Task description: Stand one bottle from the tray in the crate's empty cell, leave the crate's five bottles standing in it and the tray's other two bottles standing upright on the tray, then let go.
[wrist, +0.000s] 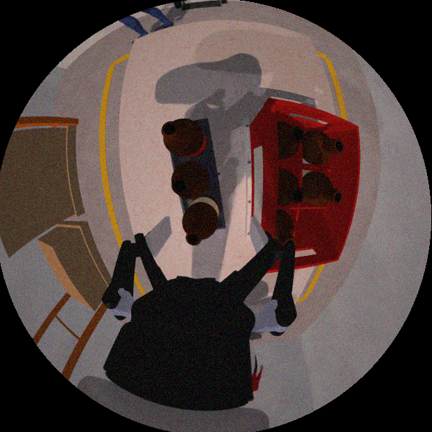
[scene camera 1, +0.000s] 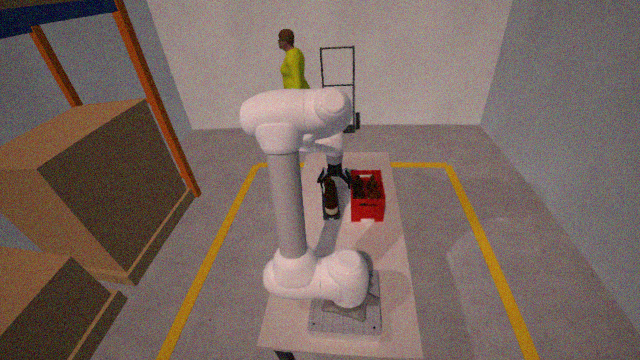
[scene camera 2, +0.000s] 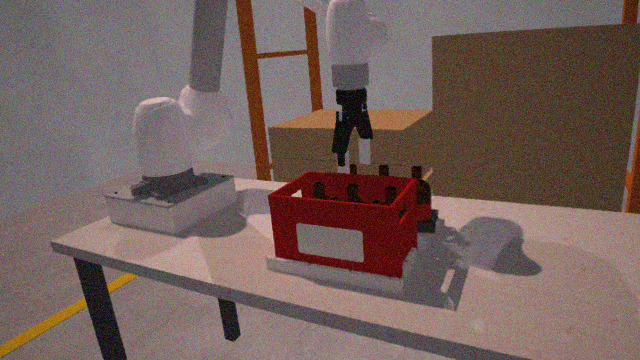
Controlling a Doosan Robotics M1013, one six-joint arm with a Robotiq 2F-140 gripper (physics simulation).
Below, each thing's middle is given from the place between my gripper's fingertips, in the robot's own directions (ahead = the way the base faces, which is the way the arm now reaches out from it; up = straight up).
The red-labelled bottle (scene camera 2: 423, 189) is 14 cm ahead of my hand, 8 cm to the left of it and 7 cm below it.
